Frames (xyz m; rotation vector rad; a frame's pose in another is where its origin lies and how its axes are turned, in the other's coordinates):
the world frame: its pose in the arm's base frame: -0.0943 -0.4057 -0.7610 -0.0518 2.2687 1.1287
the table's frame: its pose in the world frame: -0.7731 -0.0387 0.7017 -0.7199 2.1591 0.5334
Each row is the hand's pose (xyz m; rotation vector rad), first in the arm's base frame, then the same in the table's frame.
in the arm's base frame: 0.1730 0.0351 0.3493 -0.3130 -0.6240 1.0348
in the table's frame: 0.2282 0.6339 1.0931 0.0885 0.6026 2.1255
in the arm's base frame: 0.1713 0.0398 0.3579 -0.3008 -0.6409 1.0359
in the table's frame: 0.2273 0.6423 1.0983 0.1086 0.5926 2.1185
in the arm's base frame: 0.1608 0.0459 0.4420 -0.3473 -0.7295 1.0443
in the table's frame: 0.2553 0.7095 1.1422 0.1305 0.4793 2.1487
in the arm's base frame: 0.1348 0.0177 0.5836 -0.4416 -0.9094 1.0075
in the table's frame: 0.3357 0.8027 1.2219 0.1420 0.2405 2.1599
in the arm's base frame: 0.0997 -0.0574 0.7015 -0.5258 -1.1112 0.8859
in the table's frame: 0.4472 0.8526 1.2984 0.1248 -0.0245 2.0878
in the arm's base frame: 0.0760 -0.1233 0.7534 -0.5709 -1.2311 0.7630
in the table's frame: 0.5246 0.8571 1.3382 0.0912 -0.1845 1.9991
